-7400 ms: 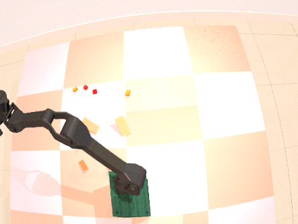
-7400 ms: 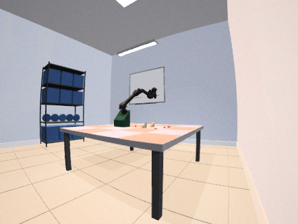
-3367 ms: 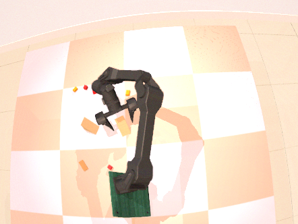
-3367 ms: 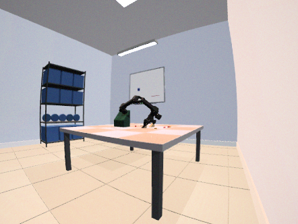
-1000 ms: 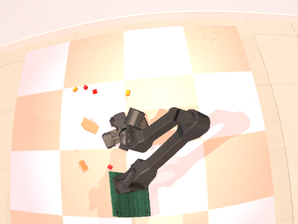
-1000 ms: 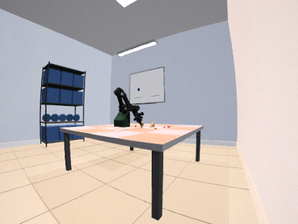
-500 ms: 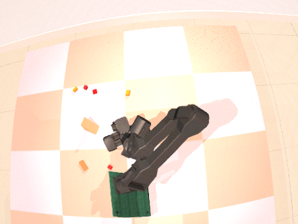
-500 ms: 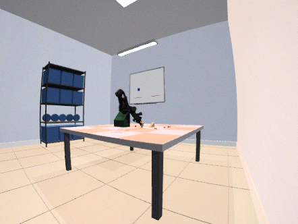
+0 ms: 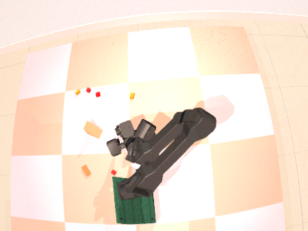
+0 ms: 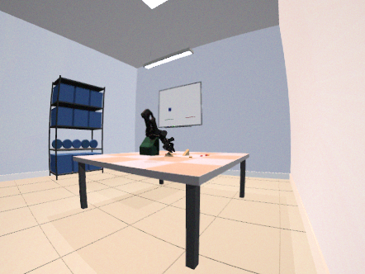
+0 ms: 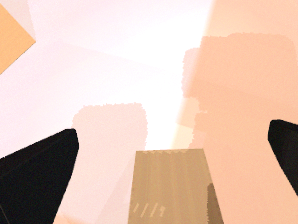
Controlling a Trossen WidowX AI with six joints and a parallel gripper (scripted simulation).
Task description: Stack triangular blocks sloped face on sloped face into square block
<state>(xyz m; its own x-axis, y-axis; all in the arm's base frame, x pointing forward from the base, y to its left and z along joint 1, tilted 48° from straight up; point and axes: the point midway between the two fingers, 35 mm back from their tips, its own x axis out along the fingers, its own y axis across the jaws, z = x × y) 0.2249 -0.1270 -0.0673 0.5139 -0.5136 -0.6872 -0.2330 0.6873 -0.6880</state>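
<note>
My gripper tip is 50 mm past the triangular block, 20 mm above it and 10 mm to the left of it.
</note>
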